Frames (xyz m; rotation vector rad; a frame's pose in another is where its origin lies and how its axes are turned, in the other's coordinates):
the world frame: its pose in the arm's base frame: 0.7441 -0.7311 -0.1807 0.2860 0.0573 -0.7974
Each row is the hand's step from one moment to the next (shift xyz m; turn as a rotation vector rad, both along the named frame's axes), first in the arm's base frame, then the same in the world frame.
Working: the arm's base frame: its pose in the world frame: -1.0586 -0.0044 0.0151 -0.2860 -0.0573 0.7974

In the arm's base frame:
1: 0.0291 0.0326 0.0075 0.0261 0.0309 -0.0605
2: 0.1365 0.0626 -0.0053 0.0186 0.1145 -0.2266
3: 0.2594 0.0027 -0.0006 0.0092 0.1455 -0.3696
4: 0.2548 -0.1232 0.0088 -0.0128 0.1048 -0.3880
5: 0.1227 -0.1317 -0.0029 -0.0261 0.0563 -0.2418
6: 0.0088 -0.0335 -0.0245 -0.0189 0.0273 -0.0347
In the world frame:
1: -0.0036 0.0441 -0.0034 0.0063 0.0251 -0.0680
2: 0.0526 0.1375 -0.0300 -0.0310 0.0367 -0.2500
3: 0.1796 0.1865 -0.0160 -0.0366 0.0174 -0.3952
4: 0.2627 0.1020 0.0278 -0.0207 -0.0295 -0.4005
5: 0.1781 -0.0004 0.0264 -0.0193 -0.0373 -0.2461
6: 0.0334 -0.0216 -0.0148 -0.0268 -0.0034 -0.0397

